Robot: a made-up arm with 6 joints. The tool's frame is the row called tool.
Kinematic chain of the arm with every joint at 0, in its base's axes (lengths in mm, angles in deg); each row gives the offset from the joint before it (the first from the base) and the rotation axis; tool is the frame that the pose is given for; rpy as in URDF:
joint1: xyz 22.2 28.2 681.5 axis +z
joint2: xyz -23.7 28.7 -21 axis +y
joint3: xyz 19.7 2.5 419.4 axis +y
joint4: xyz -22 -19.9 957.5 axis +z
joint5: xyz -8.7 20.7 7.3 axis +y
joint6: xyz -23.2 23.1 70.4 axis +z
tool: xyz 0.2 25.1 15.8 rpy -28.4 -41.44 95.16
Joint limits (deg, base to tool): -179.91..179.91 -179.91..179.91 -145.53..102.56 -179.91..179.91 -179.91..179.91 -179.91..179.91
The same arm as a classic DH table. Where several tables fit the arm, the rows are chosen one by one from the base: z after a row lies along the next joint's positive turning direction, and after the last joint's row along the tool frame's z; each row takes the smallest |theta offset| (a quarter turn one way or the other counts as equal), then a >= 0, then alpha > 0; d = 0 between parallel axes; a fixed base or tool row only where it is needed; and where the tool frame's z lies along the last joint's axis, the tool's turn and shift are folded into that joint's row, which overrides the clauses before.
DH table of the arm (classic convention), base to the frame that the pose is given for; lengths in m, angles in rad. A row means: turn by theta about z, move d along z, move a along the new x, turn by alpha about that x. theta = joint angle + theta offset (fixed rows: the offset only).
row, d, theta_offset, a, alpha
base (fixed), 0, 0.9039, 0.0359, 0
joint1, 0.6605, -0.9039, -0.0237, -1.5708
joint2, 0, -1.5239, 0.4199, 0
joint3, 0.0113, 1.5239, -0.022, 1.5708
joint4, 0.9648, 0, -0.0087, -1.5708
joint5, 0.0438, 0, -0.0232, 1.5708
joint6, 0.1045, -0.5949, -0.0139, 0.8507
tool (fixed), -0.0278, 2.0649, 0, 0
Joint limits (rad, base to tool): -3.14..3.14 -3.14..3.14 -2.54..1.79 -3.14..3.14 -3.14..3.14 -3.14..3.14

